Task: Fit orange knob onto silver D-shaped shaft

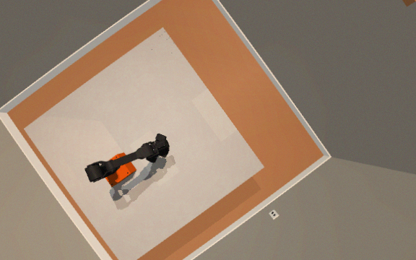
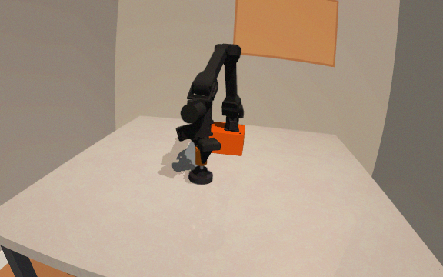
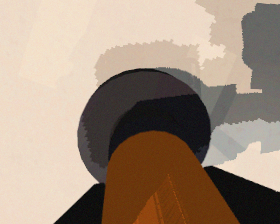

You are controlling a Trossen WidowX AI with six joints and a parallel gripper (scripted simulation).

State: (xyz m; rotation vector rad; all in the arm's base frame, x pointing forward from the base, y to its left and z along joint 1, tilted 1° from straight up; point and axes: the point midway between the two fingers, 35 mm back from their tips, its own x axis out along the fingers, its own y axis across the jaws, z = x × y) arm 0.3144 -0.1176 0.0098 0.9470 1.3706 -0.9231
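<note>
Now: the orange knob 3 cm above my gripper tip. From my gripper tip the other things lie so: round dark pedestal: 4 cm below.
</note>
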